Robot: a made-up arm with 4 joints. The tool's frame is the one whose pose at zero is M. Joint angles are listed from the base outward.
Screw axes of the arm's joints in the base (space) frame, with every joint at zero. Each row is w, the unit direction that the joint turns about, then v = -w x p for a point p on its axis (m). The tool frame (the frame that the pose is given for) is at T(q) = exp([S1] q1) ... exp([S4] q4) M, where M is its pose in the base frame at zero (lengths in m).
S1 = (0, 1, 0, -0.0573, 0, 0)
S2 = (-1, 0, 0, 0, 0.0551, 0.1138)
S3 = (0, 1, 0, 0.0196, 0, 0.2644)
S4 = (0, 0, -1, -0.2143, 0.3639, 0)
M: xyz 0.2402 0.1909 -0.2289 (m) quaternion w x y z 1 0 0 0
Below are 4 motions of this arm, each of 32 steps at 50 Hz.
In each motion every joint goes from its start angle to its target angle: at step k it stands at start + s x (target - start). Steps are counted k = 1, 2, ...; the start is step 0. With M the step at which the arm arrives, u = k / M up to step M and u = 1 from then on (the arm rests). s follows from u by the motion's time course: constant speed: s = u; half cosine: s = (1 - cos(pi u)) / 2; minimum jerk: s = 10 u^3 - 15 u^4 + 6 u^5.
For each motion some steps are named. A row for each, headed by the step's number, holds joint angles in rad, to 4 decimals.
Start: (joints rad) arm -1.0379 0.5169 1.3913 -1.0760
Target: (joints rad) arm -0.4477 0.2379 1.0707 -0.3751
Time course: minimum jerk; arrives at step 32
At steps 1, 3, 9, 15, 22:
1: -1.0377 0.5168 1.3912 -1.0758
3: -1.0337 0.5149 1.3890 -1.0710
9: -0.9558 0.4781 1.3467 -0.9785
15: -0.7773 0.3937 1.2497 -0.7665
22: -0.5539 0.2881 1.1284 -0.5013

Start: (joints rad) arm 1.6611 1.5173 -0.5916 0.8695
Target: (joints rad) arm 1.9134 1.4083 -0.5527 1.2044
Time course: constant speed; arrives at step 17
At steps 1, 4, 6, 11, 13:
1: 1.6759 1.5109 -0.5893 0.8892
4: 1.7205 1.4917 -0.5824 0.9483
6: 1.7501 1.4788 -0.5779 0.9877
11: 1.8244 1.4468 -0.5664 1.0862
13: 1.8540 1.4339 -0.5619 1.1256

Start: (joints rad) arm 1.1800 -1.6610 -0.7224 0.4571
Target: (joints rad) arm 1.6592 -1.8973 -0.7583 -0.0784
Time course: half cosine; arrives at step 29
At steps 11, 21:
11: 1.3309 -1.7354 -0.7337 0.2885
21: 1.5747 -1.8556 -0.7520 0.0160

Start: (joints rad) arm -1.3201 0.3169 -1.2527 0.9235
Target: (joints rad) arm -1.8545 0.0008 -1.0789 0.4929
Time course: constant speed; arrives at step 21
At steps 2, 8, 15, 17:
2: -1.3710 0.2868 -1.2361 0.8825
8: -1.5237 0.1965 -1.1865 0.7595
15: -1.7018 0.0911 -1.1286 0.6159
17: -1.7527 0.0610 -1.1120 0.5749

